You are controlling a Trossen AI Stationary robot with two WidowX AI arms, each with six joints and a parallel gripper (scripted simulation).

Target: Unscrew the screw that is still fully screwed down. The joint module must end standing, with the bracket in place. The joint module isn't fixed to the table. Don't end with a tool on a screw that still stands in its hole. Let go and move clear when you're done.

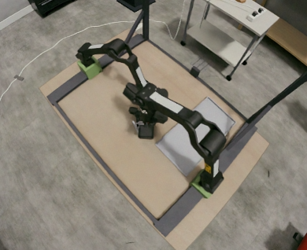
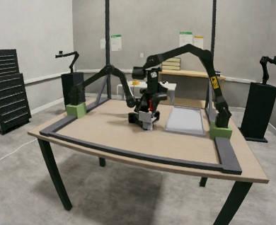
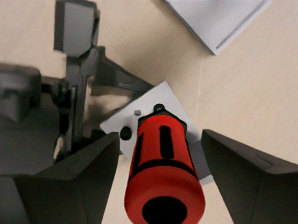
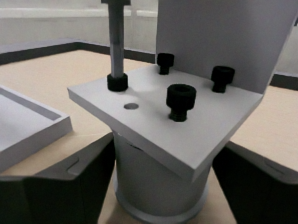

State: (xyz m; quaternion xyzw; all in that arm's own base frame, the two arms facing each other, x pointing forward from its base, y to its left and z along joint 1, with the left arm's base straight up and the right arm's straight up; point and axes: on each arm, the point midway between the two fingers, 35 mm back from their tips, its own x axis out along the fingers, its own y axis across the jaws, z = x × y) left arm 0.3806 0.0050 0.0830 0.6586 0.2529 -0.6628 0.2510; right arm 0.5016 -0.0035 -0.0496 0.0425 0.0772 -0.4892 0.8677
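My left hand is 30 mm above the red screwdriver. The rest, counted from my left hand: black screw 80 mm below, 30 mm to the right, 10 mm behind; then grey joint module 120 mm below, 20 mm to the right, 10 mm ahead; then light grey bracket 70 mm below, 20 mm to the right, 10 mm ahead.
Right now the grey joint module is 2 cm to the left of my right hand, 2 cm ahead of it and 1 cm below it. The rest, counted from my right hand: black screw 3 cm above; then red screwdriver 9 cm above, 3 cm to the left, 1 cm ahead; then light grey bracket 4 cm above, 2 cm ahead, 1 cm to the left.
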